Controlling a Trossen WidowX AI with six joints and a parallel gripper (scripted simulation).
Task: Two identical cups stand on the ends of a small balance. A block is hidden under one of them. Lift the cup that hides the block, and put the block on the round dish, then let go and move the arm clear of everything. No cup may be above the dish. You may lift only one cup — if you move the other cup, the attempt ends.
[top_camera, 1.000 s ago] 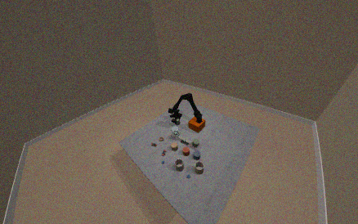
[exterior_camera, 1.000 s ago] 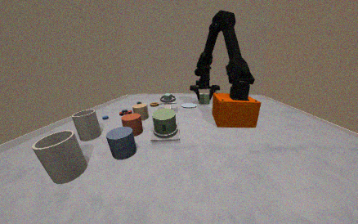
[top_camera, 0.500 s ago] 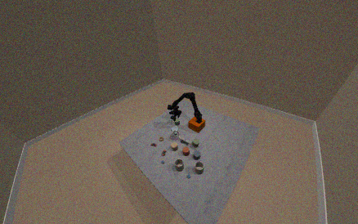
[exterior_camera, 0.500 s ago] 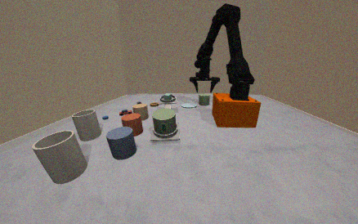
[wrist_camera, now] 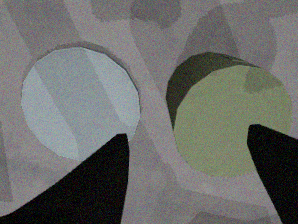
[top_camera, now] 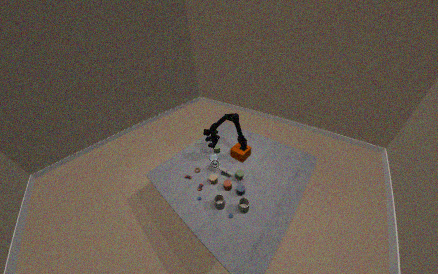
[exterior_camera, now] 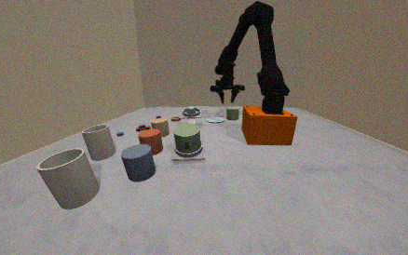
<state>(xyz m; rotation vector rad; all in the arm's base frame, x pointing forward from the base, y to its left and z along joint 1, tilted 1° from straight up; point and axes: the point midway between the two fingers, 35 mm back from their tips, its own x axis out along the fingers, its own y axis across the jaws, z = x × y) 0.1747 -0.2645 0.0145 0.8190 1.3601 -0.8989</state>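
My gripper tip is now 60 mm short of the flat round grey dish, 40 mm to the right of it and 90 mm above it. The rest, counted from my gripper tip: balance 130 mm ahead, 300 mm to the left, 50 mm below; red-orange cylinder 210 mm ahead, 410 mm to the left, 60 mm below.
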